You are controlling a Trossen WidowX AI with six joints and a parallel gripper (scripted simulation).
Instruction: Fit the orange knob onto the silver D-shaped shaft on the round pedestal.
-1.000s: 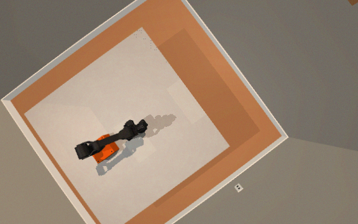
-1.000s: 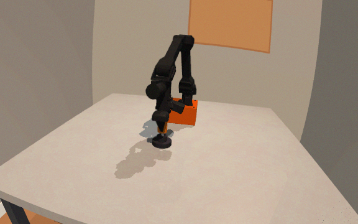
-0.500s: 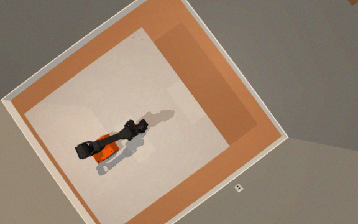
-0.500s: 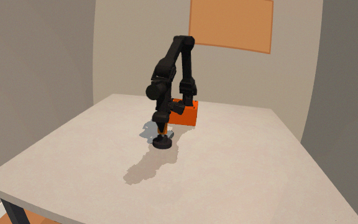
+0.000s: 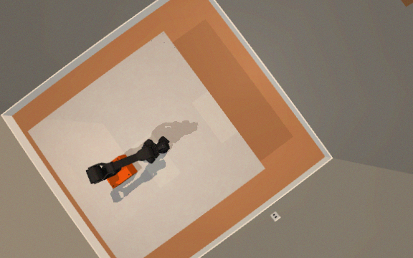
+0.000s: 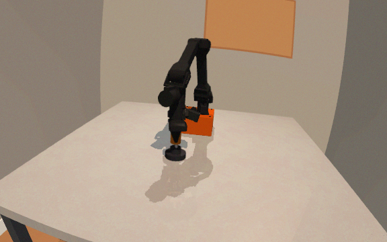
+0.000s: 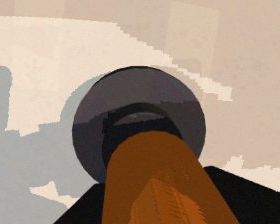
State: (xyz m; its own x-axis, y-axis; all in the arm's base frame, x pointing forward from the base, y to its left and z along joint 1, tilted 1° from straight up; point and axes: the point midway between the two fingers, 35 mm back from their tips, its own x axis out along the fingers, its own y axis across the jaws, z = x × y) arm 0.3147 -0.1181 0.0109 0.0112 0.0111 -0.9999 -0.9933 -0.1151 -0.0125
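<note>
The orange knob is 30 mm above my gripper tip. From my gripper tip the other things lie so: round dark pedestal: 40 mm below.
</note>
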